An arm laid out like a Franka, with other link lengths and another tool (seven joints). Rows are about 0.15 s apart.
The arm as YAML. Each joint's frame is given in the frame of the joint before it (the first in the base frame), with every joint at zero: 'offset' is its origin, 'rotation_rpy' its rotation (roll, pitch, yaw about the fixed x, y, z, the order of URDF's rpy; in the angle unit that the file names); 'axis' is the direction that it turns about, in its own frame. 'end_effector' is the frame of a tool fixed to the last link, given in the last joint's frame.
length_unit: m
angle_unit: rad
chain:
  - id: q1
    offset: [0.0, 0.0, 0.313]
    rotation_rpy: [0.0, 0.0, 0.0]
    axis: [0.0, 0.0, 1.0]
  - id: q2
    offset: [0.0, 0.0, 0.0]
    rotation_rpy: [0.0, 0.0, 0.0]
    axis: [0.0, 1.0, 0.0]
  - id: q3
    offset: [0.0, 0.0, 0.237]
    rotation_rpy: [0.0, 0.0, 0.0]
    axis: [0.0, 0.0, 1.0]
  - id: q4
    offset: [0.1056, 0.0, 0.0]
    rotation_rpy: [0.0, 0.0, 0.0]
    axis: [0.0, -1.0, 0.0]
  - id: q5
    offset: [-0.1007, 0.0, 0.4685]
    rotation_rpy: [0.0, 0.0, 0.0]
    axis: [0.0, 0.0, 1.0]
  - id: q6
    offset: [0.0, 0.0, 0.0]
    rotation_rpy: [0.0, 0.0, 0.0]
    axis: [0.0, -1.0, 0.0]
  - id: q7
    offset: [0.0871, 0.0, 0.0]
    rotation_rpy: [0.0, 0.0, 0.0]
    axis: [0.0, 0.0, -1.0]
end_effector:
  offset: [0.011, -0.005, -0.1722]
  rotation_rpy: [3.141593, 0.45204, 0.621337]
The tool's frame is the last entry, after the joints.
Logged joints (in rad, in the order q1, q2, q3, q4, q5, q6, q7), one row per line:
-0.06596 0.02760 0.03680 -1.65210 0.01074 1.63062 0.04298
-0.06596 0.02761 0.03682 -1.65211 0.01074 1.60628 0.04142
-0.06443 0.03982 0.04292 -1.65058 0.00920 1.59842 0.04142
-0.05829 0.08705 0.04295 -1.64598 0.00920 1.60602 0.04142
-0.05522 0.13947 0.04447 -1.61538 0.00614 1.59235 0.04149
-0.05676 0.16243 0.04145 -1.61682 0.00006 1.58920 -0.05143
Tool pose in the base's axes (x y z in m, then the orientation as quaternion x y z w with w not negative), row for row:
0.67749 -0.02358 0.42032 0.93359 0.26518 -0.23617 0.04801
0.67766 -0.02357 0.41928 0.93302 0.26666 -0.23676 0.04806
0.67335 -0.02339 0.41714 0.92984 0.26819 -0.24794 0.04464
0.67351 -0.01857 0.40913 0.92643 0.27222 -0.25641 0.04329
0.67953 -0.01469 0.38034 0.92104 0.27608 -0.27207 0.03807
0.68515 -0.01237 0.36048 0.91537 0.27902 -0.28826 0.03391
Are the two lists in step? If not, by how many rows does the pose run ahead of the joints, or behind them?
The pose runs 1 row behind the joints: the pose in row i belongs to the joints in row i - 1.
